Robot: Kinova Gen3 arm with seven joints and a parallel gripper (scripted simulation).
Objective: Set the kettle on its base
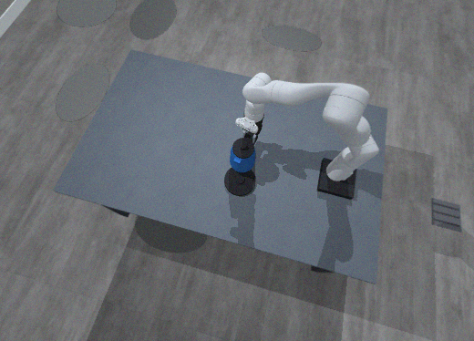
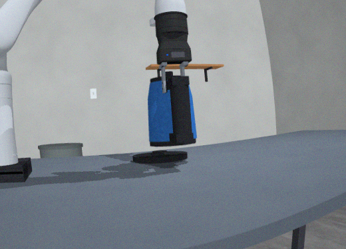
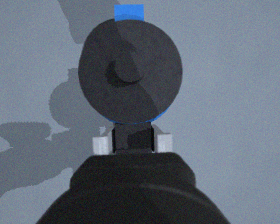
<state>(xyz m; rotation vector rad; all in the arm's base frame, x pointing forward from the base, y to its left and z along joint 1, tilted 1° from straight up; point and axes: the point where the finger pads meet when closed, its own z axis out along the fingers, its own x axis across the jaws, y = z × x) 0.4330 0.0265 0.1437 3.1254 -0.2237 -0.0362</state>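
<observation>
The blue kettle is 30 mm to the left of my hand and 50 mm below it. Also, from my hand: round black base (10 mm behind, 140 mm to the left, 170 mm below).
</observation>
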